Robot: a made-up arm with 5 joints. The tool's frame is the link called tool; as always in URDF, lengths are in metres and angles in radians.
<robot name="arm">
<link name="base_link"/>
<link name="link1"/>
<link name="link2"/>
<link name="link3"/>
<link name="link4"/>
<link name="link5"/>
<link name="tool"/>
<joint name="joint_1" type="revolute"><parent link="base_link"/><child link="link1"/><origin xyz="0 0 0.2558"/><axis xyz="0 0 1"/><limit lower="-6.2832" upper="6.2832"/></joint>
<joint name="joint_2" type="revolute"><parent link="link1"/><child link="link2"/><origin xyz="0 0 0"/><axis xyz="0 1 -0.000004"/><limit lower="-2.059" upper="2.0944"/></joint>
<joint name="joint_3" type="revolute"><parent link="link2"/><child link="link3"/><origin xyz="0.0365 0 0.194"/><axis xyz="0 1 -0.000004"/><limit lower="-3.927" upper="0.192"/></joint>
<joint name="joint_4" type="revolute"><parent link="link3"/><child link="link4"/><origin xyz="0.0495 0 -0.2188"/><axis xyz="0 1 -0.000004"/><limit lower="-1.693" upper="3.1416"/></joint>
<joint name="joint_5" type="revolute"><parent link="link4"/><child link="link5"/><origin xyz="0.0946 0 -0.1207"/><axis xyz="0 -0.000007 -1"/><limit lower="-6.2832" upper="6.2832"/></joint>
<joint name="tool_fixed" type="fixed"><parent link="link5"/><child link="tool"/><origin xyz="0 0 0" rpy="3.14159 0 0"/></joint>
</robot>
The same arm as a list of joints. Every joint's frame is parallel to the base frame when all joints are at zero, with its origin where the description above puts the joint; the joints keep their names.
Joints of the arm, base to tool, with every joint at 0 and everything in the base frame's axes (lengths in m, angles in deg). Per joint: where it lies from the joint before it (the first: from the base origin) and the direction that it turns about. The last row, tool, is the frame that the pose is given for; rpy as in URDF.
joint_1: xyz 0.0000 0.0000 0.2558 axis +z
joint_2: xyz 0.0000 0.0000 0.0000 axis +y
joint_3: xyz 0.0365 0.0000 0.1940 axis +y
joint_4: xyz 0.0495 0.0000 -0.2188 axis +y
joint_5: xyz 0.0946 0.0000 -0.1207 axis -z
tool: xyz 0.0000 0.0000 0.0000 rpy 180.00 0.00 0.00
Joint limits (deg, base to tool): -360.00..360.00 -117.97..120.00 -225.00..11.00 -97.00..180.00 -360.00..360.00

